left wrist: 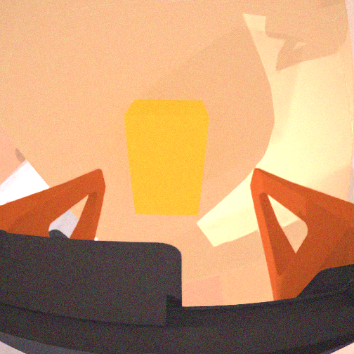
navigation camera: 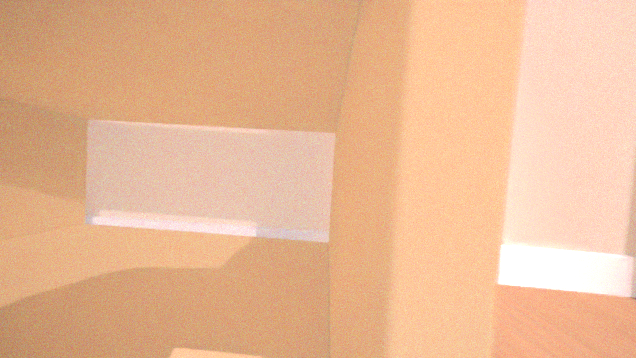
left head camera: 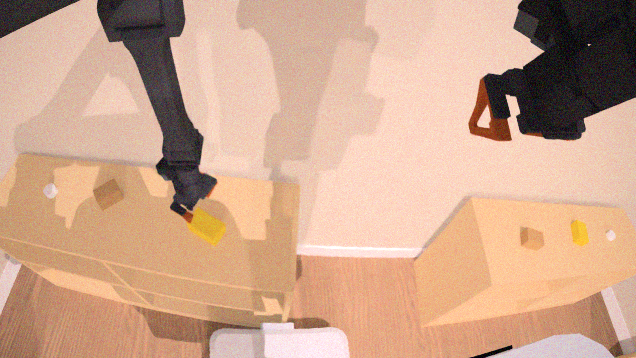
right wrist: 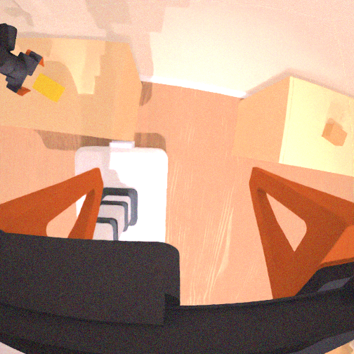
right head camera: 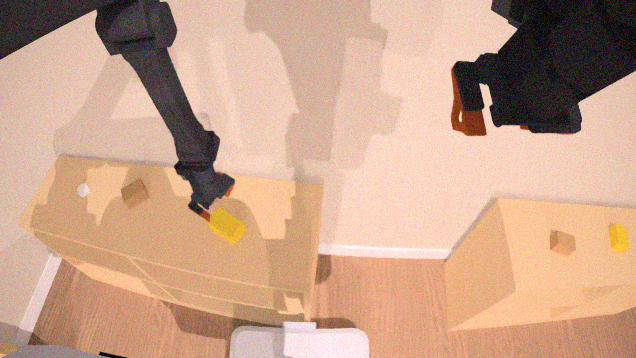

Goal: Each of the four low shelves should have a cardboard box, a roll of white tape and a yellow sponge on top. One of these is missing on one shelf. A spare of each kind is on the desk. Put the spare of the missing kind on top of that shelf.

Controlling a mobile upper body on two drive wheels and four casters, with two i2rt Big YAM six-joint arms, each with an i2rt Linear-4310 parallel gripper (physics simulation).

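Places are measured from the left arm's base along level axes (x left, y up, z ahead), in metres.
Pixels of known places: left gripper, fingertip midpoint: (left head camera: 197, 209) (right head camera: 217, 208); right gripper, fingertip midpoint: (left head camera: 498, 129) (right head camera: 488, 123).
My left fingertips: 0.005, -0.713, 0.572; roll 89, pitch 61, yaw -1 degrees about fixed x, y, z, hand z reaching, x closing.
Observation:
Ahead of a thing's pixels: the offset from my left fingertips to its top centre, as dx, dy, dz. Level surfaces: height alone.
A yellow sponge {-0.017, -0.042, -0.020} (left head camera: 207, 227) (right head camera: 228, 227) (left wrist: 167, 162) (right wrist: 49, 88) lies on top of the left-hand low shelf {dy -0.087} (left head camera: 125, 230) (right head camera: 165, 230). My left gripper (left head camera: 201, 206) (right head camera: 220, 204) (left wrist: 177, 176) is open above that sponge, its fingers apart from the sponge's sides. A cardboard box {+0.353, -0.037, +0.080} (left head camera: 108, 194) (right head camera: 135, 193) and a roll of white tape {+0.626, -0.063, +0.095} (left head camera: 50, 190) (right head camera: 83, 190) stand on the same shelf. My right gripper (left head camera: 522, 136) (right wrist: 175, 175) is open and empty, up in the air. The desk does not clearly show.
The right-hand shelf (left head camera: 510, 270) (right wrist: 315, 155) bears another cardboard box {-1.192, -0.037, -0.123} (left head camera: 531, 238) (right wrist: 334, 133), yellow sponge {-1.550, -0.042, -0.128} (left head camera: 579, 233) and white tape roll {-1.838, -0.063, -0.163} (left head camera: 610, 235). A white rounded base (left head camera: 305, 345) (right wrist: 150, 200) stands close before the left-hand shelf. The navigation camera faces a shelf panel (navigation camera: 450, 175) closely.

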